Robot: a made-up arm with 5 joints.
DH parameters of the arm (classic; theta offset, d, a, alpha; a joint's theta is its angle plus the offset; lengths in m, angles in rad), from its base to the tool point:
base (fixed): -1.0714 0 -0.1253 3.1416
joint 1: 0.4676 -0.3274 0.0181 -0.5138
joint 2: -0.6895 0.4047 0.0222 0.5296
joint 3: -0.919 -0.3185 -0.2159 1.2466
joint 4: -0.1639 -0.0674 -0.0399 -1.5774
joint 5: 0 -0.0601 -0.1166 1.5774
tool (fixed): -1.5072 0.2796 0 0
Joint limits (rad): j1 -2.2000..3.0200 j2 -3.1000..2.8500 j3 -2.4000..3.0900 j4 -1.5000..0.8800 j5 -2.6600..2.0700
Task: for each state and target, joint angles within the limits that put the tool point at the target. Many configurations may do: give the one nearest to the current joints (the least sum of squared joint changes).
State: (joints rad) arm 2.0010 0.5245 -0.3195 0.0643 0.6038
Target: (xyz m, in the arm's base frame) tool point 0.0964 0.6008 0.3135
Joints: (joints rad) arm 1.7797 0.2253 -0.4465 0.1627 0.2871
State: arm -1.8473 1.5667 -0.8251 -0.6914 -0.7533
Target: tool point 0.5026 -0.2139 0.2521
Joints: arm -2.2000 1.4792 -1.6015 -0.7591 -1.2939
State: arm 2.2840 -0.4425 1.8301 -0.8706 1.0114
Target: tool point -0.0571 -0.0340 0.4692
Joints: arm 1.5917 -0.6585 2.1226 -1.5000 1.4644
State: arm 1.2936 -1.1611 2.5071 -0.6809 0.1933
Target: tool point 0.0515 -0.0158 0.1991
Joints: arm 1.1603 -1.1917 2.2994 -0.0236 0.8032
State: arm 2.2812 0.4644 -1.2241 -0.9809 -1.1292
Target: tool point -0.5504 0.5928 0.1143
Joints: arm 1.8018 0.4439 -1.3422 -0.5120 -1.3901
